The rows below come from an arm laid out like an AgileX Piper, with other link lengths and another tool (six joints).
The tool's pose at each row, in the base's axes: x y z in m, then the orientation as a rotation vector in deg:
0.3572, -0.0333, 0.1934, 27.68, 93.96, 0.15
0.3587, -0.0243, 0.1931, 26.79, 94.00, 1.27
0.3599, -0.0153, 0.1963, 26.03, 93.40, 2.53
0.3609, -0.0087, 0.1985, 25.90, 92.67, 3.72
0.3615, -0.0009, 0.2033, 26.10, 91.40, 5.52
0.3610, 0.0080, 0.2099, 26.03, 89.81, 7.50
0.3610, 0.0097, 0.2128, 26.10, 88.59, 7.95
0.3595, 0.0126, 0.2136, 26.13, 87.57, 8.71
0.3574, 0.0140, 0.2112, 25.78, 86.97, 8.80
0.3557, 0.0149, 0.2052, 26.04, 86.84, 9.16
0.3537, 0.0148, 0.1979, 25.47, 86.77, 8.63
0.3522, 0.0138, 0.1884, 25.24, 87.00, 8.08
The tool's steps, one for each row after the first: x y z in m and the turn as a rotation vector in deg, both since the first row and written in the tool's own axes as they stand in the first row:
0.0030, 0.0086, -0.0010, -1.26, 0.15, 0.07
0.0027, 0.0180, -0.0028, -2.60, -0.26, 0.43
0.0026, 0.0249, -0.0040, -3.52, -0.74, 1.18
0.0004, 0.0336, -0.0063, -4.70, -1.57, 2.60
-0.0030, 0.0434, -0.0102, -6.21, -2.68, 4.03
-0.0053, 0.0457, -0.0110, -6.60, -3.75, 4.58
-0.0051, 0.0481, -0.0134, -7.20, -4.55, 5.26
-0.0022, 0.0481, -0.0154, -7.55, -5.15, 5.20
0.0038, 0.0467, -0.0165, -7.63, -5.16, 5.61
0.0108, 0.0439, -0.0173, -7.66, -5.42, 4.94
0.0196, 0.0399, -0.0172, -7.42, -5.34, 4.42

